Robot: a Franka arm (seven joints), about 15 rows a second.
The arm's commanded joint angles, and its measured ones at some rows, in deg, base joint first. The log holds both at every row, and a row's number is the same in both.
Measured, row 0: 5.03 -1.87 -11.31 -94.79 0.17 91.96 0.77
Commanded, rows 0 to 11: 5.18 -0.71 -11.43 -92.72 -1.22 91.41 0.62; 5.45 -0.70 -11.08 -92.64 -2.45 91.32 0.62; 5.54 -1.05 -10.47 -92.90 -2.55 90.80 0.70; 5.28 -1.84 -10.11 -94.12 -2.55 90.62 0.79; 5.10 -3.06 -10.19 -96.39 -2.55 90.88 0.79; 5.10 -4.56 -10.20 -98.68 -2.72 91.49 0.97; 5.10 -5.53 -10.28 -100.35 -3.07 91.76 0.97; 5.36 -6.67 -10.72 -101.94 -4.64 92.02 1.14; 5.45 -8.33 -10.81 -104.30 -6.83 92.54 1.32; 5.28 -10.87 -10.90 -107.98 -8.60 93.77 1.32; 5.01 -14.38 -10.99 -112.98 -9.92 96.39 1.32; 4.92 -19.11 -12.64 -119.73 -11.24 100.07 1.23
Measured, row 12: 5.03 -6.71 -10.84 -103.47 -7.37 92.45 0.76
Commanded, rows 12 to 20: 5.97 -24.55 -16.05 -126.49 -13.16 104.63 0.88; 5.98 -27.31 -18.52 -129.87 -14.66 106.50 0.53; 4.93 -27.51 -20.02 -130.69 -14.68 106.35 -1.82; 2.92 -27.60 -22.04 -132.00 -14.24 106.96 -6.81; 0.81 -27.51 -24.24 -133.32 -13.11 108.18 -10.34; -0.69 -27.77 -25.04 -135.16 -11.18 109.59 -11.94; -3.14 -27.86 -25.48 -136.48 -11.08 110.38 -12.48; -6.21 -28.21 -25.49 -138.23 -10.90 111.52 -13.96; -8.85 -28.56 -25.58 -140.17 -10.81 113.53 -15.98
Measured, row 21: -2.46 -26.94 -25.96 -134.84 -12.54 108.92 -11.22
